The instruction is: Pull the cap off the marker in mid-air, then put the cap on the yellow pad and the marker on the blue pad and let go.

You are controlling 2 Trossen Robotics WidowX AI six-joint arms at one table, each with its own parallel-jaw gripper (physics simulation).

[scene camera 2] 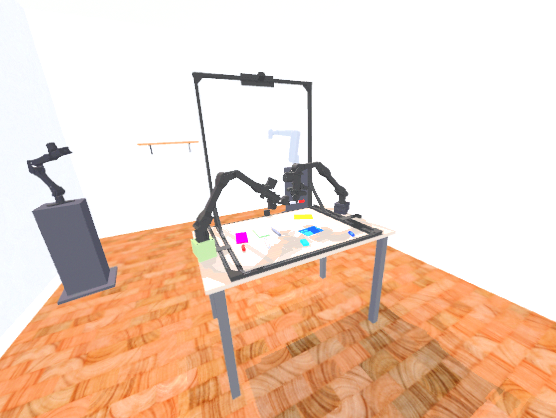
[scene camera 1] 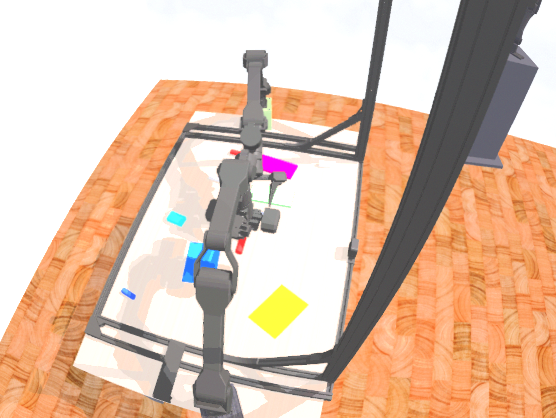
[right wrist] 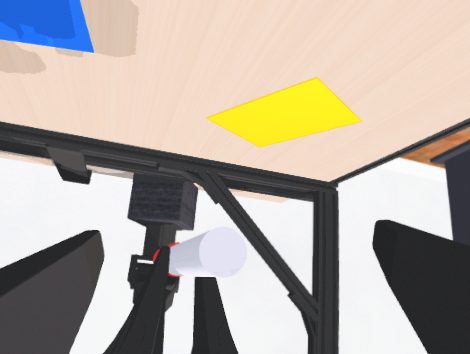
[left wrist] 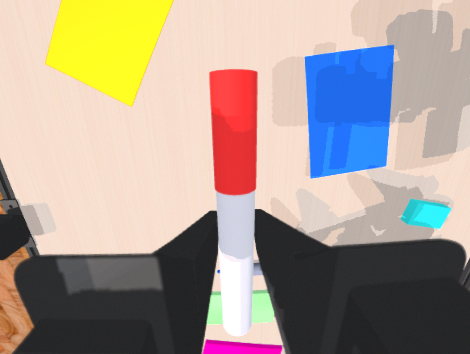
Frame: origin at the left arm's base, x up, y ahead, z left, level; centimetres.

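Where they show: left gripper, between the fingertips: (scene camera 2: 295,202) (right wrist: 185,248) (left wrist: 235,218); right gripper, between the fingertips: (scene camera 1: 253,207) (right wrist: 239,239) (left wrist: 236,332); left arm's base, origin of its link: (scene camera 2: 342,202) (scene camera 1: 218,404) (right wrist: 162,225); right arm's base, origin of its link: (scene camera 2: 202,239).
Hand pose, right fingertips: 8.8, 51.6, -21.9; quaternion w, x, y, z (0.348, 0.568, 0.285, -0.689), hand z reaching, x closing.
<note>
Things, the pixels of their top centre, and the offset from my right fingertips, as dx, dy, dz.
- marker, centre of its top: (left wrist: 236,241) (right wrist: 183,277) +1.2, -7.4, +3.9
- yellow pad, centre of its top: (right wrist: 282,119) (left wrist: 109,19) (scene camera 1: 278,311) (scene camera 2: 303,216) -17.5, -25.5, -0.7
- blue pad, centre of its top: (left wrist: 350,116) (scene camera 1: 201,262) (scene camera 2: 310,230) -17.5, -3.7, +18.6
- magenta pad, centre of its top: (scene camera 1: 275,165) (scene camera 2: 241,237) -16.8, +30.7, -14.5
- small red piece, centre of its top: (scene camera 1: 236,151) (scene camera 2: 243,246) -15.5, +41.1, -1.8
- cyan block, centre of its top: (left wrist: 429,216) (scene camera 1: 176,217) (scene camera 2: 304,241) -16.1, +15.3, +24.7
- small blue cylinder, centre of its top: (scene camera 1: 127,292) (scene camera 2: 351,232) -15.5, -10.7, +44.3
The marker (left wrist: 236,295) (right wrist: 222,252) has a white body, with its red cap (scene camera 1: 241,245) (scene camera 2: 301,201) (left wrist: 233,130) on one end. My left gripper (left wrist: 235,218) is shut on the marker's body and holds it level above the table. My right gripper (right wrist: 239,239) is open; the marker's bare white end shows between its fingers in the right wrist view, untouched by them. The yellow pad (scene camera 1: 278,311) (scene camera 2: 303,217) (left wrist: 110,45) (right wrist: 285,115) and the blue pad (scene camera 1: 189,272) (scene camera 2: 316,230) (left wrist: 350,95) (right wrist: 40,20) lie on the table, with nothing on them.
A magenta pad (scene camera 1: 280,166) (scene camera 2: 241,237), a small red piece (scene camera 1: 234,152) (scene camera 2: 243,248), a cyan block (scene camera 1: 176,219) (scene camera 2: 304,242) (left wrist: 426,214) and a small blue cylinder (scene camera 1: 128,293) (scene camera 2: 351,233) lie on the table. A dark frame rail (scene camera 2: 300,255) edges the table.
</note>
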